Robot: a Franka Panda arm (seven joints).
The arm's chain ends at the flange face. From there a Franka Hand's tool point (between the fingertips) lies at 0.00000 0.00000 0.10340 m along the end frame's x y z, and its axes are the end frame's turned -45 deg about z.
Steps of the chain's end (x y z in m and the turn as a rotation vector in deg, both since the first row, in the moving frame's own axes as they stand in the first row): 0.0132, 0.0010, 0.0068, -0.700, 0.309, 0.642; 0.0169, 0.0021, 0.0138, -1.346, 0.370, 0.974; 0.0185, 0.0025, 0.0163, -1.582, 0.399, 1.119; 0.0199, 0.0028, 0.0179, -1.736, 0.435, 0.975; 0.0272, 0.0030, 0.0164, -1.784, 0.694, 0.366; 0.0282, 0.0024, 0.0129, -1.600, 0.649, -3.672; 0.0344, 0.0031, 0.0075, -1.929, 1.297, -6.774
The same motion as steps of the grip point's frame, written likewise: 0.0081, 0.0113, 0.0068, -0.713, -0.276, 0.642; 0.0092, 0.0156, 0.0138, -1.213, -0.690, 0.974; 0.0098, 0.0174, 0.0163, -1.401, -0.837, 1.119; 0.0104, 0.0188, 0.0178, -1.535, -0.920, 0.975; 0.0157, 0.0245, 0.0163, -1.752, -0.771, 0.366; 0.0171, 0.0245, 0.0129, -1.590, -0.672, -3.672; 0.0216, 0.0307, 0.0074, -2.281, -0.447, -6.774
